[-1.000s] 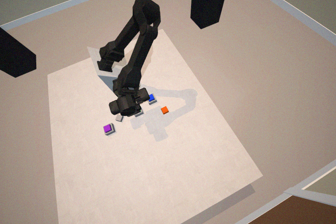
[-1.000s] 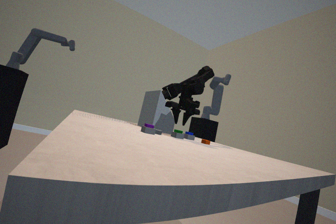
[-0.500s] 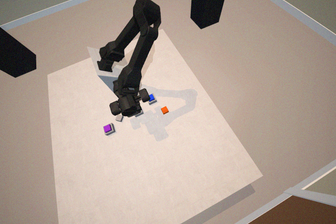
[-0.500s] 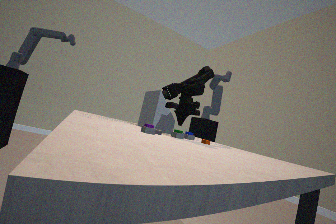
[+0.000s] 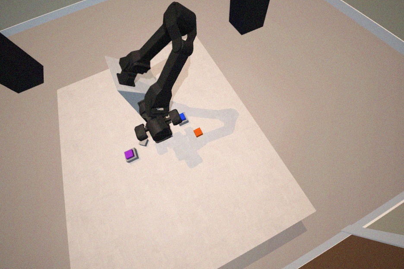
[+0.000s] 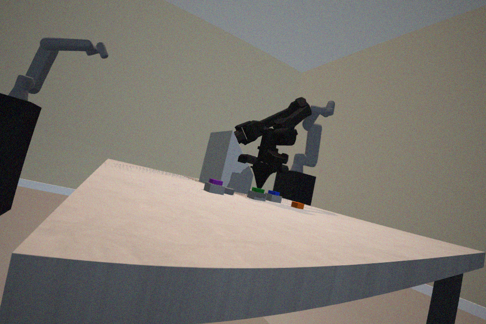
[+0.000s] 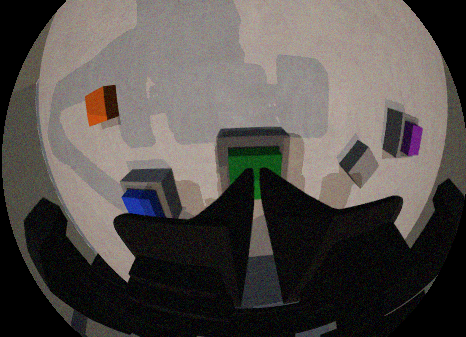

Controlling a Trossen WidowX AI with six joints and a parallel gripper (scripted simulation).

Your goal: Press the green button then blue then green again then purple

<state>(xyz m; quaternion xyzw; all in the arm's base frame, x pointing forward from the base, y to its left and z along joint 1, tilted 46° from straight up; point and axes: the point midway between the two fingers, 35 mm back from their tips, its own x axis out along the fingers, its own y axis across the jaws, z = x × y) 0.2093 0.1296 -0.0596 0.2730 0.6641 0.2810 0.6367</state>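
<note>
Right now the green button is 1 cm below my gripper tip. Also, from my gripper tip: small grey block (11 cm to the right, 3 cm below, 1 cm behind); then blue button (10 cm to the left, 4 cm behind, 1 cm below); then orange block (14 cm to the left, 6 cm ahead, 3 cm below).
</note>
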